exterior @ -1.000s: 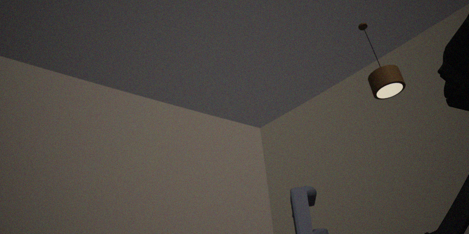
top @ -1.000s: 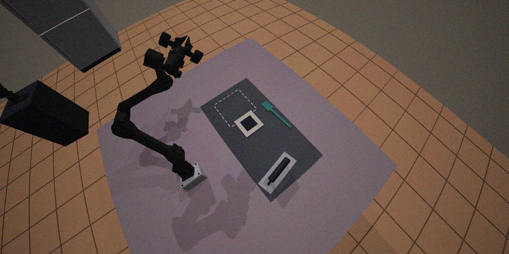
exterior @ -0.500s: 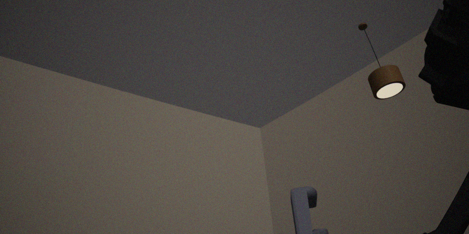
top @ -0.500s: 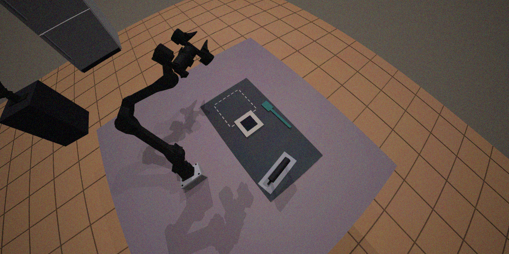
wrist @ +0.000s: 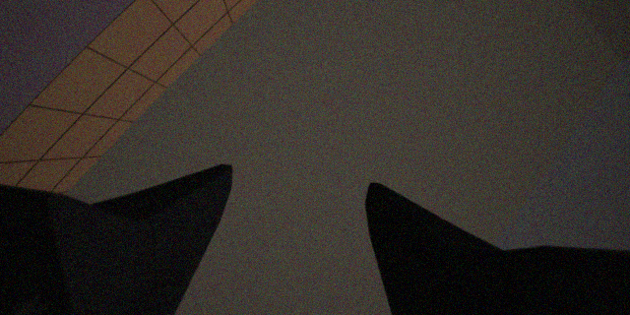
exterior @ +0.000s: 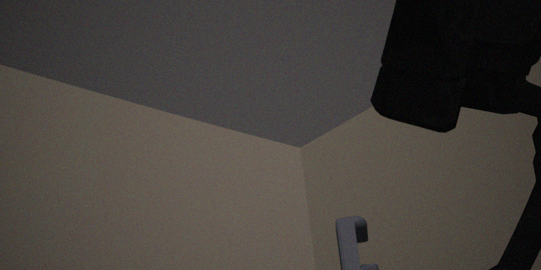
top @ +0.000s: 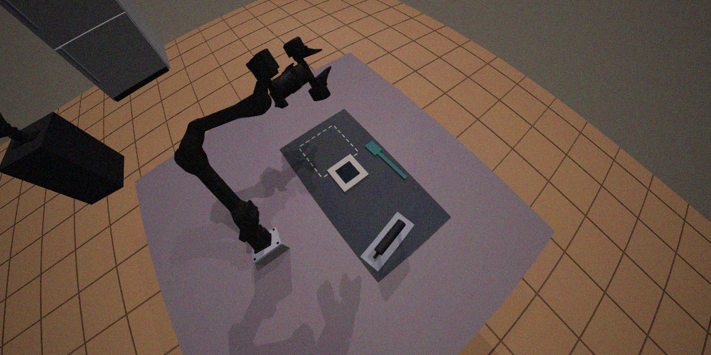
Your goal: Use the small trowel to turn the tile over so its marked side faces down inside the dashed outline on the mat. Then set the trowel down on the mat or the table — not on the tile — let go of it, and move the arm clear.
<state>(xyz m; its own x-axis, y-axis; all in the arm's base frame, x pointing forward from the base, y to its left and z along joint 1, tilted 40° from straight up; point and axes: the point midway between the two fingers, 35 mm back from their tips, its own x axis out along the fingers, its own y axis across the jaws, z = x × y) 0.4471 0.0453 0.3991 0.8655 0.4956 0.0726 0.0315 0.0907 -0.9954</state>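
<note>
Right now the trowel is 49 cm to the right of my gripper tip, 33 cm below it and 5 cm behind it. The rest, counted from my gripper tip: tan tile (37 cm below, 20 cm to the right, 6 cm behind); teal T-shaped piece (37 cm below, 21 cm to the right, 9 cm ahead).
</note>
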